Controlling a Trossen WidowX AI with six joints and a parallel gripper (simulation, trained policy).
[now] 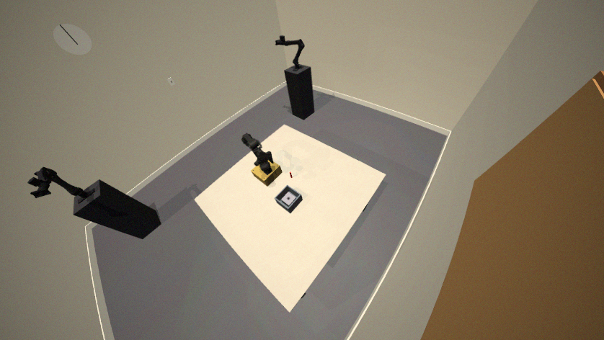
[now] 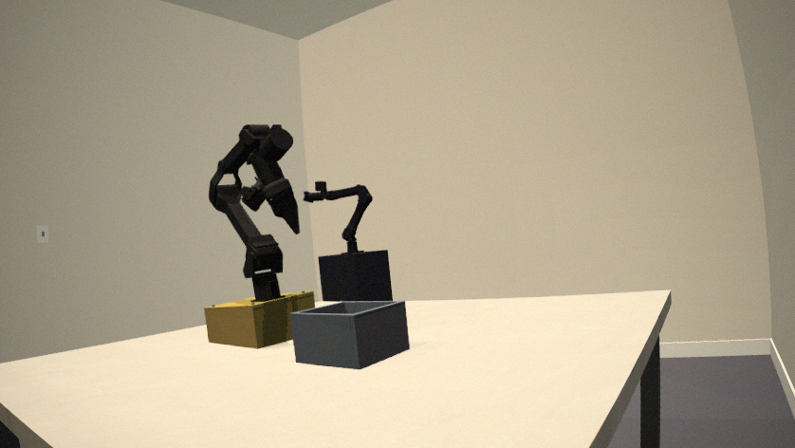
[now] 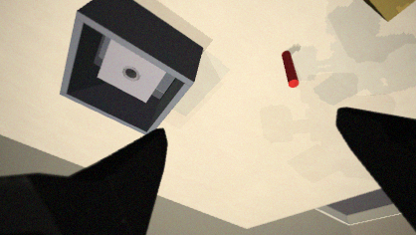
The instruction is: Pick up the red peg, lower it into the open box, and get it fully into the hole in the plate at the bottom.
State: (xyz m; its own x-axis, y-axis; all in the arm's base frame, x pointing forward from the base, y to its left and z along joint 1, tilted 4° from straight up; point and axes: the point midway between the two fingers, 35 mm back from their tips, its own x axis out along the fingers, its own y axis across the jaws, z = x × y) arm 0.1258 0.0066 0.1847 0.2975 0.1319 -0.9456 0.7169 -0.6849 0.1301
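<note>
Now: gripper tip 3 cm short of the red peg, 12 cm to the right of it and 22 cm above it. Round my gripper tip: dark grey box (20 cm ahead, 6 cm to the right, 23 cm below).
</note>
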